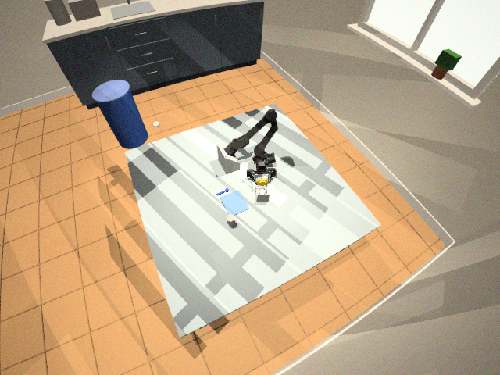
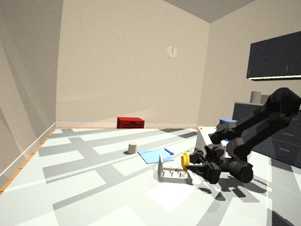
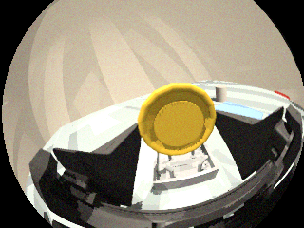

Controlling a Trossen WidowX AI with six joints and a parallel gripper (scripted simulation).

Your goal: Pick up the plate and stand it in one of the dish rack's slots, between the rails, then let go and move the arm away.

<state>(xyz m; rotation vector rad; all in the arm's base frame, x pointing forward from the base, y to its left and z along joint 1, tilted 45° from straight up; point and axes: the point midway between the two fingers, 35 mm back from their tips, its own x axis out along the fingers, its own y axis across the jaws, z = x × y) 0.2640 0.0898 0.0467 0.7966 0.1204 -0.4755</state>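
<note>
Now: the dish rack 20 mm ahead of my gripper tip, 10 mm to the right of it and 50 mm below it. From my gripper tip the other things lie so: yellow plate (10 mm behind); then blue spoon (100 mm behind, 220 mm to the right, 70 mm below); then light blue mat (200 mm to the right, 70 mm below).
</note>
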